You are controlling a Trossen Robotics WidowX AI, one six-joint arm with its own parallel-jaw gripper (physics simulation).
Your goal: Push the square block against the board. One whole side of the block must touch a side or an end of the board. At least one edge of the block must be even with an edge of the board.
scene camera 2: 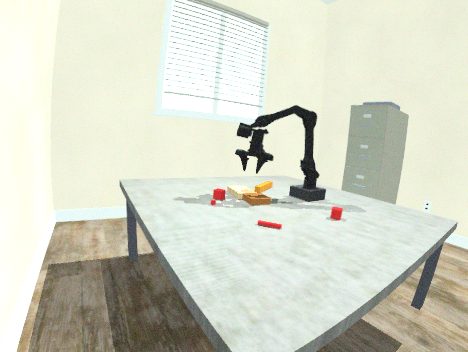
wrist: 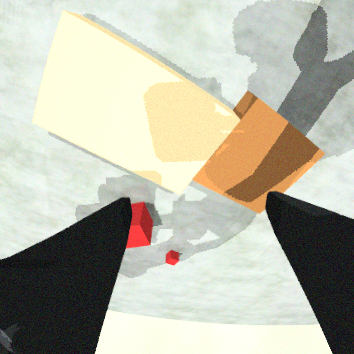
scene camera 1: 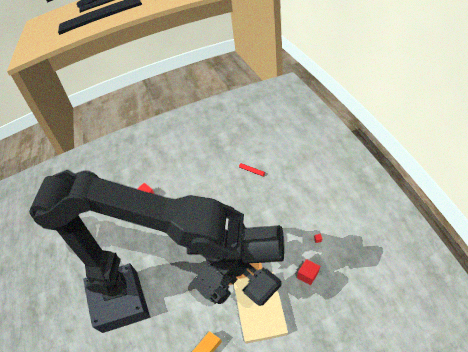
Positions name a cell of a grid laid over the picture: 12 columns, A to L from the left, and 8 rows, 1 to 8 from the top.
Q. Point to a pale board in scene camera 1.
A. G8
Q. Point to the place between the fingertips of the gripper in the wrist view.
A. At G5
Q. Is the gripper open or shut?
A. Open.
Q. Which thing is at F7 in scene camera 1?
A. The gripper.
